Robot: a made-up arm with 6 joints.
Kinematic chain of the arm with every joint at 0, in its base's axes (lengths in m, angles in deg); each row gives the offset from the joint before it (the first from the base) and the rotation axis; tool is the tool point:
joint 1: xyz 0 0 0.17 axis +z
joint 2: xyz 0 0.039 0 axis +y
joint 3: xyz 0 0 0.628 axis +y
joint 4: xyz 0 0 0.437 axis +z
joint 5: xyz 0 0 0 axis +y
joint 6: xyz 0 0 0.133 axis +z
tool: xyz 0 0 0
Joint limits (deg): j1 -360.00..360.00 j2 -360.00..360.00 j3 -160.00..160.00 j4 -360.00..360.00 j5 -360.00..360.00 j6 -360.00..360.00
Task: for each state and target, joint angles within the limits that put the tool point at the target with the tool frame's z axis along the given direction. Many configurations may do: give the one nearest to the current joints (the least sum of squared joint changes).
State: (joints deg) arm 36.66 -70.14 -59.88 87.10 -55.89 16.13
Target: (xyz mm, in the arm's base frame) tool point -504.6 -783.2 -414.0 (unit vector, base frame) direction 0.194 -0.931 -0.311
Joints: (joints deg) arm 53.83 -106.65 -39.46 116.72 -52.19 16.13
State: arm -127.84 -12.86 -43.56 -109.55 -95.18 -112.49
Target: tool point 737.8 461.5 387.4 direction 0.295 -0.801 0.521
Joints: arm -138.40 -55.27 -63.41 -111.17 -121.53 -112.49
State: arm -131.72 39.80 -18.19 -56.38 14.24 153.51
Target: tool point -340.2 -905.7 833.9 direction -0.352 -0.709 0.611
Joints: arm -112.47 66.21 -25.10 -15.69 11.59 153.51
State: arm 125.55 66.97 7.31 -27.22 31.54 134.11
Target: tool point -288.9 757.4 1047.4 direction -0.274 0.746 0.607
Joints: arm 107.81 44.34 -7.02 7.06 15.40 134.11
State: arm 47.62 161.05 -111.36 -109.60 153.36 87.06
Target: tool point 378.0 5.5 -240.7 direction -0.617 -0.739 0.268
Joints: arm 7.98 173.53 -107.51 -129.62 122.92 87.06
